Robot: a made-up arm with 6 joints. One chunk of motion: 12 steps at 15 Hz.
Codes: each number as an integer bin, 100 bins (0 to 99) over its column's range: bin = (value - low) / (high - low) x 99, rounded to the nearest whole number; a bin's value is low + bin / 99 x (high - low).
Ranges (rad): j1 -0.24..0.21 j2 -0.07..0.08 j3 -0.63..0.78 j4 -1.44..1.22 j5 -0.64..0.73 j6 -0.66..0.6
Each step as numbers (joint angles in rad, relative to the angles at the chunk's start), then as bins.
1 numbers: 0.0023 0.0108 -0.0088 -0.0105 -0.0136 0.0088
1 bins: 53 53 44 53 45 53
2 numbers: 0.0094 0.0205 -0.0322 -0.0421 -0.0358 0.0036
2 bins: 55 60 42 52 44 52
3 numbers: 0.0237 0.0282 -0.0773 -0.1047 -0.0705 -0.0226
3 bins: 58 65 39 50 41 50
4 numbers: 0.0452 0.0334 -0.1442 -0.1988 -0.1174 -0.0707
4 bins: 63 68 34 46 38 46
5 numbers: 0.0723 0.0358 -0.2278 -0.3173 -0.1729 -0.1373
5 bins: 69 70 28 42 34 41
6 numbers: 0.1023 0.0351 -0.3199 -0.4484 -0.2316 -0.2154
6 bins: 75 69 22 37 30 35
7 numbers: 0.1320 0.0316 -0.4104 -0.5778 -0.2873 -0.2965
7 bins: 82 67 15 32 25 29
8 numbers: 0.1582 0.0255 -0.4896 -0.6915 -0.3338 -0.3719
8 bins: 88 63 10 28 22 23
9 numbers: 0.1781 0.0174 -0.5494 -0.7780 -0.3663 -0.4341
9 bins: 92 58 6 25 20 18
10 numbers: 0.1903 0.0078 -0.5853 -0.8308 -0.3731 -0.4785
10 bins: 95 51 3 23 19 14
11 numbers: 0.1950 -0.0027 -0.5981 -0.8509 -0.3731 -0.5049
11 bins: 96 44 2 22 19 12
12 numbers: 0.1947 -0.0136 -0.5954 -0.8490 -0.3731 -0.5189
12 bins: 96 37 2 22 19 11
